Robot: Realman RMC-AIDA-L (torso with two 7-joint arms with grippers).
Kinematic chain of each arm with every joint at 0, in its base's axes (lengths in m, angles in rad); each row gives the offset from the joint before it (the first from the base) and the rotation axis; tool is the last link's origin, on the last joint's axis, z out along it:
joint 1: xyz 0 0 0.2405 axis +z
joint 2: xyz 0 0 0 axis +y
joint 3: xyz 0 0 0.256 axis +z
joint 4: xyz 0 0 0 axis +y
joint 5: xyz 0 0 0.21 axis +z
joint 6: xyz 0 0 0 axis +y
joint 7: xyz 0 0 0.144 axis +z
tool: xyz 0 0 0
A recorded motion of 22 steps. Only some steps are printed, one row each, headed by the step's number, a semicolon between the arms.
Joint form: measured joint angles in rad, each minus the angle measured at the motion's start. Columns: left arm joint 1, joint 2, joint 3, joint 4, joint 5, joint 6, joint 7; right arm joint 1, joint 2, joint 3, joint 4, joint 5, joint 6, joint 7.
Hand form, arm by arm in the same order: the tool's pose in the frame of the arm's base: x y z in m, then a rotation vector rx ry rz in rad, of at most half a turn. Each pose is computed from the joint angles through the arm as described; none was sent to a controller.
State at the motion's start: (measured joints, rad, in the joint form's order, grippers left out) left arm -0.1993 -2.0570 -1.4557 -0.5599 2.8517 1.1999 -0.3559; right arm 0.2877 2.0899 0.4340 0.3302 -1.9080 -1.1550 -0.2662
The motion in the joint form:
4: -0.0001 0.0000 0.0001 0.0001 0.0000 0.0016 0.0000; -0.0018 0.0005 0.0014 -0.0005 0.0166 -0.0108 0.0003
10: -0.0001 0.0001 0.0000 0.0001 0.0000 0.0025 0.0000; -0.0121 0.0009 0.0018 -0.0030 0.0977 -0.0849 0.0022
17: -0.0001 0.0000 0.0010 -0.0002 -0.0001 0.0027 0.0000; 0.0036 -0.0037 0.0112 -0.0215 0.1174 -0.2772 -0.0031
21: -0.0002 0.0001 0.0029 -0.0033 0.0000 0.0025 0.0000; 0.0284 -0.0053 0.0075 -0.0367 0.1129 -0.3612 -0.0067
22: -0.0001 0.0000 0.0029 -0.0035 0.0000 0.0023 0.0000; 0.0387 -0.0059 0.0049 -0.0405 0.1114 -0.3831 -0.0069
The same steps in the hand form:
4: -0.3097 0.3186 0.0576 -1.3462 -0.4890 -1.0459; 0.3359 0.2728 -0.0583 -1.6673 0.4489 0.4453
10: -0.3096 0.3185 0.0577 -1.3459 -0.4882 -1.0465; 0.3402 0.2705 -0.0429 -1.5547 0.4583 0.4724
17: -0.3094 0.3186 0.0575 -1.3467 -0.4880 -1.0471; 0.3256 0.2735 -0.0149 -1.4273 0.3101 0.5751
21: -0.3084 0.3189 0.0574 -1.3483 -0.4861 -1.0501; 0.3135 0.2780 -0.0048 -1.3929 0.2196 0.6300
22: -0.3084 0.3189 0.0574 -1.3483 -0.4863 -1.0501; 0.3091 0.2800 -0.0025 -1.3860 0.1934 0.6486

